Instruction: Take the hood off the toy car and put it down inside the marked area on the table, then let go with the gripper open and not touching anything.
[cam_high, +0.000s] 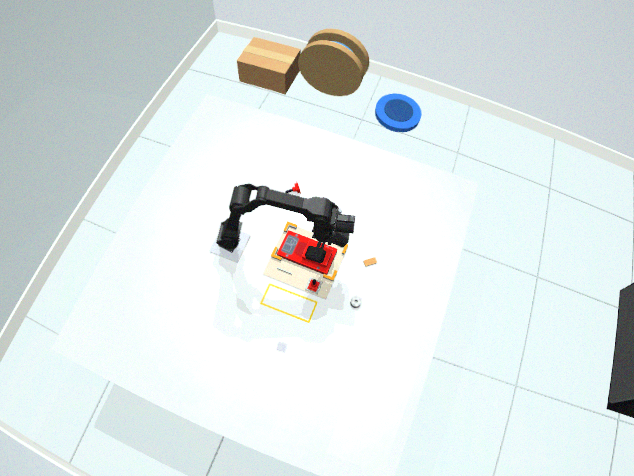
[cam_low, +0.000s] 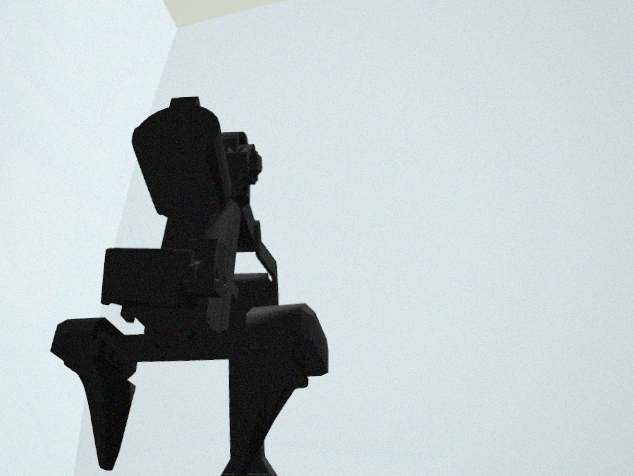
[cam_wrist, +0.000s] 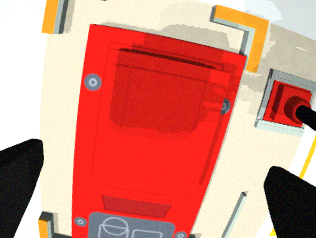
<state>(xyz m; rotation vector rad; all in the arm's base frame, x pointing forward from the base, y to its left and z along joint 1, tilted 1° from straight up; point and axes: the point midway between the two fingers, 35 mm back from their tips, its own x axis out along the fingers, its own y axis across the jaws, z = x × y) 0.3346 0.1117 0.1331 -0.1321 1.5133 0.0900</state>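
Right now my gripper tip is 70 mm above the red hood, 20 mm past it and 10 mm to the left of it.
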